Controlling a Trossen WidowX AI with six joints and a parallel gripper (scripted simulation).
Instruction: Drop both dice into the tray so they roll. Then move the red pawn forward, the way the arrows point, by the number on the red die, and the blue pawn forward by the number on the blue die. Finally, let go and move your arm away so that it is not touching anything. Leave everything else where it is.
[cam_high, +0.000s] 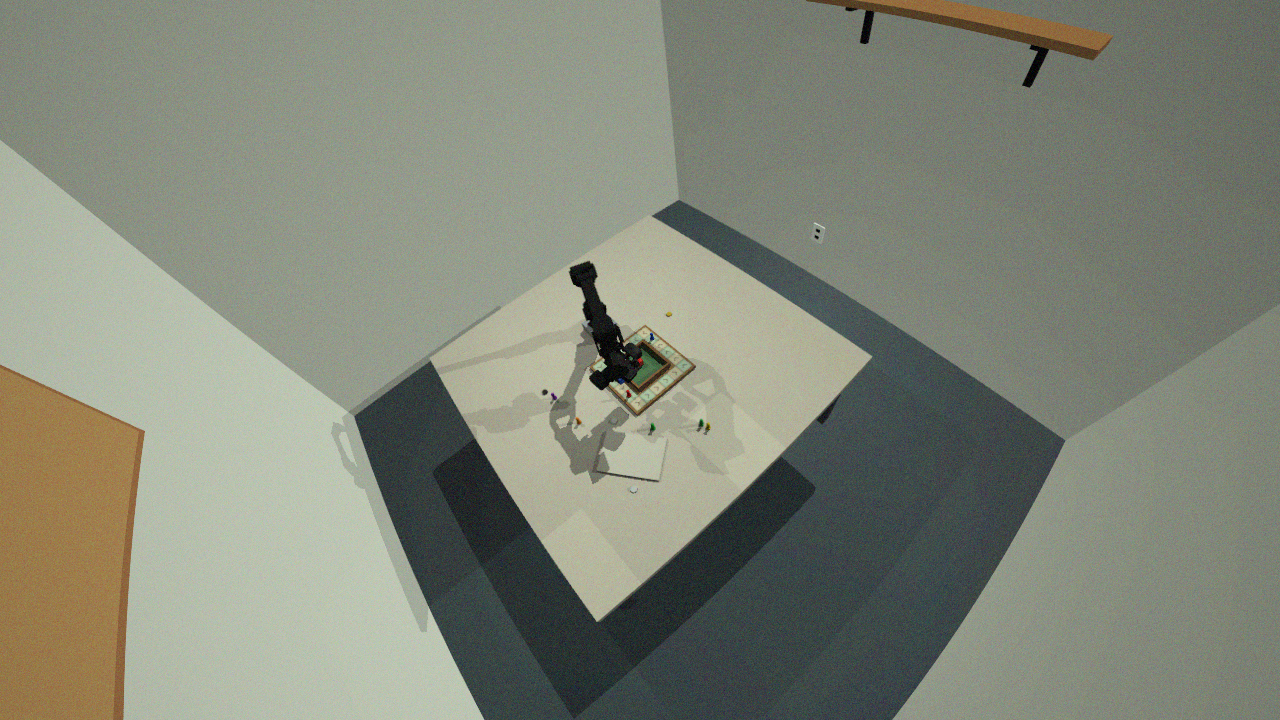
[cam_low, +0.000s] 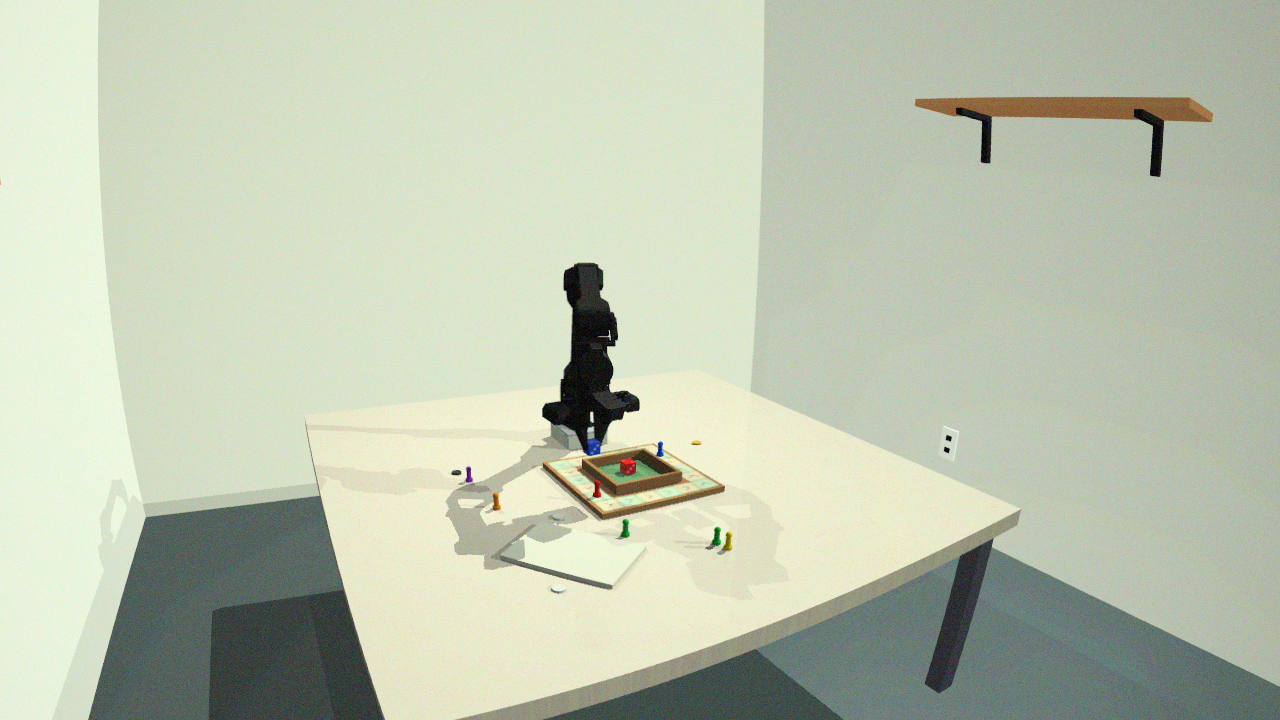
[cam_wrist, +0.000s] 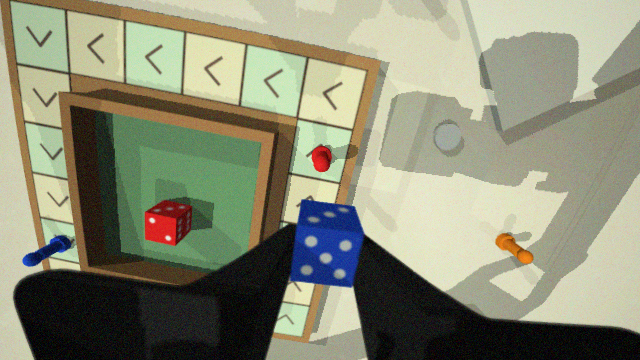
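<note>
The red pawn lies 2 cm ahead of my gripper tip and 8 cm below it. Also, from my gripper tip: white card (18 cm ahead, 16 cm to the right, 10 cm below); green tray (3 cm behind, 12 cm to the left, 10 cm below); blue pawn (9 cm behind, 25 cm to the left, 8 cm below).
</note>
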